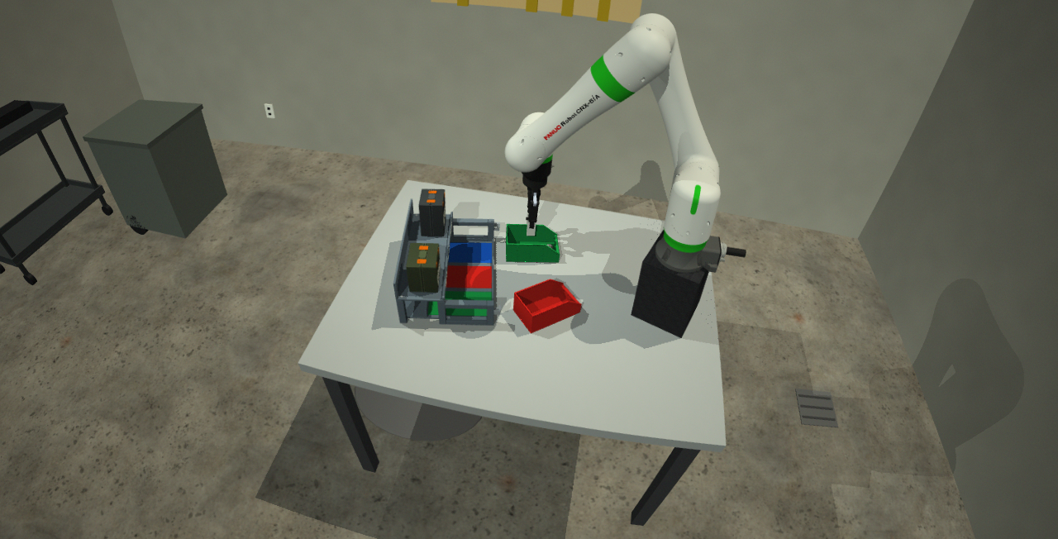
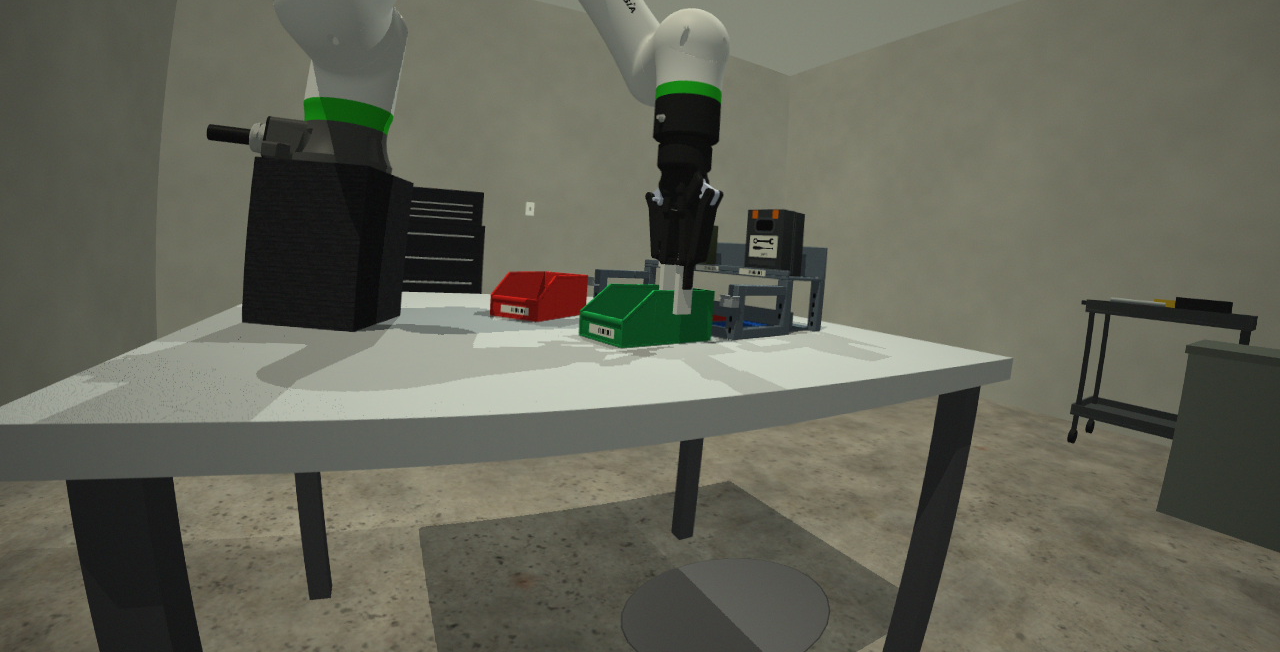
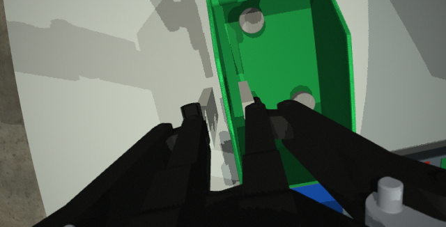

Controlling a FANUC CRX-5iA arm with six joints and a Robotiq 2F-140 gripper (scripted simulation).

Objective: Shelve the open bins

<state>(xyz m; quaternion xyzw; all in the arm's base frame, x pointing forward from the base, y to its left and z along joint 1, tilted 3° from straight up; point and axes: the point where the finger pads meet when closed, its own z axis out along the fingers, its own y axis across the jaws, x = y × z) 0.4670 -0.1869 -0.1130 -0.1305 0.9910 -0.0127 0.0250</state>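
Now: hand 50 mm to the right of the green bin, 40 mm above it and 20 mm past it. The rest, counted from my hand: red bin: 290 mm to the left, 110 mm behind, 40 mm below.
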